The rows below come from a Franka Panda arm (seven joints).
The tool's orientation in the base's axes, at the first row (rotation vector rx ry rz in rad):
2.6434 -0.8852 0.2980
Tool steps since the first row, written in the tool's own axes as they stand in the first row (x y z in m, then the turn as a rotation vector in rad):
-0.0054 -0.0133 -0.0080 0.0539 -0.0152 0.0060
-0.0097 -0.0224 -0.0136 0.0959 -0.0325 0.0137
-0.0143 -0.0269 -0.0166 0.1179 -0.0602 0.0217
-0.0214 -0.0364 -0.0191 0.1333 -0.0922 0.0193
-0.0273 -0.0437 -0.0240 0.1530 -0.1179 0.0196
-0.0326 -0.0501 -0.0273 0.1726 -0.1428 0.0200
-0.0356 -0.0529 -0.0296 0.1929 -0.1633 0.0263
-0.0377 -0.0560 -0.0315 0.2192 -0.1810 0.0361
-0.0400 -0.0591 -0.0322 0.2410 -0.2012 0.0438
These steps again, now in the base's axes. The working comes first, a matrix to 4 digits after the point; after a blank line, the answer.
The tool's axes in the first row as the columns of a matrix, in the base's axes (used below as rounded here):
0.7843 -0.6138 0.0901
-0.5433 -0.7497 -0.3779
0.2995 0.2475 -0.9215

0.0032 0.0159 0.0025 0.0521 -0.0202 0.0069
0.0049 0.0272 0.0041 0.0964 -0.0329 0.0081
0.0038 0.0342 0.0044 0.1314 -0.0271 0.0004
0.0038 0.0461 0.0022 0.1629 -0.0106 -0.0007
0.0032 0.0567 0.0031 0.1941 -0.0021 -0.0014
0.0027 0.0656 0.0030 0.2248 0.0057 -0.0021
0.0019 0.0702 0.0035 0.2539 0.0077 -0.0069
0.0020 0.0744 0.0039 0.2863 0.0030 -0.0124
0.0020 0.0782 0.0031 0.3165 0.0034 -0.0180

